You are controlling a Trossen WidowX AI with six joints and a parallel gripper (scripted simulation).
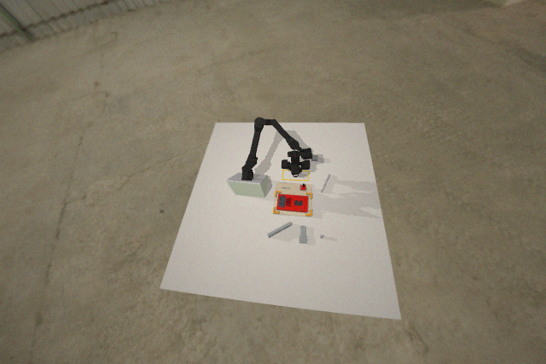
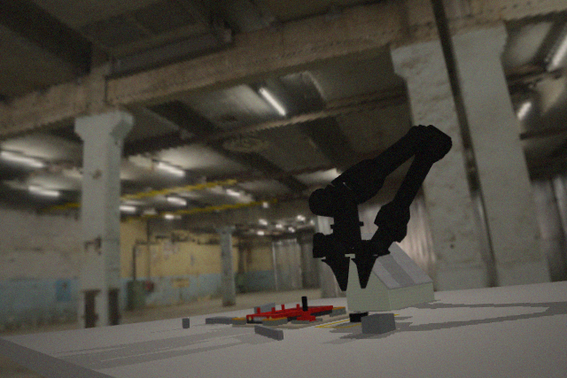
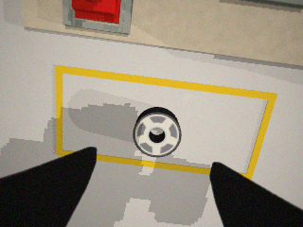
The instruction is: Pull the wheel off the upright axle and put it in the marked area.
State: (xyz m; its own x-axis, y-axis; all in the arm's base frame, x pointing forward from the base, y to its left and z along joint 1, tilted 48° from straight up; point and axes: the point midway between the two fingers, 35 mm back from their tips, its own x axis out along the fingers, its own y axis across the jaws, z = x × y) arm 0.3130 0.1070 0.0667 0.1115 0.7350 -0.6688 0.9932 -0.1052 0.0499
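Now: the wheel 60 mm below my gripper tip. From my gripper tip the other things lie so: black axle (100 mm to the right, 50 mm ahead, 30 mm below).
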